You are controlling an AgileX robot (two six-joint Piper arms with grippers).
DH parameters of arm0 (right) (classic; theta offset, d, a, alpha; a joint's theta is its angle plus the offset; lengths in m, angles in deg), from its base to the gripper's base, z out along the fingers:
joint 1: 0 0.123 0 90
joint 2: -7.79 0 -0.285 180
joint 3: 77.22 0 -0.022 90
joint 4: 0 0.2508 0 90
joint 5: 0 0 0.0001 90
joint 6: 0 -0.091 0 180
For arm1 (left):
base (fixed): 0 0 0 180
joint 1: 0 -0.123 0 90
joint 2: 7.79 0 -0.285 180
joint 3: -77.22 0 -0.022 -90
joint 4: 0 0.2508 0 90
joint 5: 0 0 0.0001 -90
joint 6: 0 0.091 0 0
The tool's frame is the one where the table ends.
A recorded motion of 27 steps. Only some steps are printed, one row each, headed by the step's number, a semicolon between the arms.
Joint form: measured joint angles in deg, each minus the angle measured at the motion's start. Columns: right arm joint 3, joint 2, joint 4, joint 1, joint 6, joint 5; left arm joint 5, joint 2, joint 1, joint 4, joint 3, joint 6.
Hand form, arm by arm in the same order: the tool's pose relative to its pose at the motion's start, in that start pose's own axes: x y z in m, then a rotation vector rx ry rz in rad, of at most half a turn. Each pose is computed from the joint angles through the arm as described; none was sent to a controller.
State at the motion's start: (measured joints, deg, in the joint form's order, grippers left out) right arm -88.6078 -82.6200 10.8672 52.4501 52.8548 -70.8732; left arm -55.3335 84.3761 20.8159 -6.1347 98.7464 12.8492
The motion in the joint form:
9: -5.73 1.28 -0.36 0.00 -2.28 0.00; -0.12 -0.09 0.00 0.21 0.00 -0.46
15: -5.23 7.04 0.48 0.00 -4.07 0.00; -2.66 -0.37 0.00 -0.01 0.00 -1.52
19: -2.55 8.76 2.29 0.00 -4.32 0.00; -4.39 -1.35 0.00 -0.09 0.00 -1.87
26: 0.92 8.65 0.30 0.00 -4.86 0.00; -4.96 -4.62 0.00 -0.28 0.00 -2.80
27: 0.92 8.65 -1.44 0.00 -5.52 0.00; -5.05 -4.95 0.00 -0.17 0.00 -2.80
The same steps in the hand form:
9: -0.0115 -0.0049 -0.0335 0.0934 -0.0757 0.0163; 0.0001 0.0002 -0.0007 -0.0027 0.0012 -0.0058
15: -0.0074 0.0120 -0.0702 0.1494 -0.1493 0.0345; 0.0037 -0.0011 -0.0030 0.0089 0.0390 -0.0260
19: -0.0031 0.0208 -0.0691 0.1170 -0.1619 0.0494; 0.0054 -0.0024 -0.0108 0.0136 0.0515 -0.0313
26: 0.0056 0.0218 -0.0525 0.0936 -0.0947 0.0621; 0.0039 -0.0048 -0.0365 0.0099 0.0045 -0.0440
27: 0.0077 0.0202 -0.0525 0.1121 -0.0730 0.0655; 0.0040 -0.0048 -0.0390 0.0078 0.0007 -0.0425

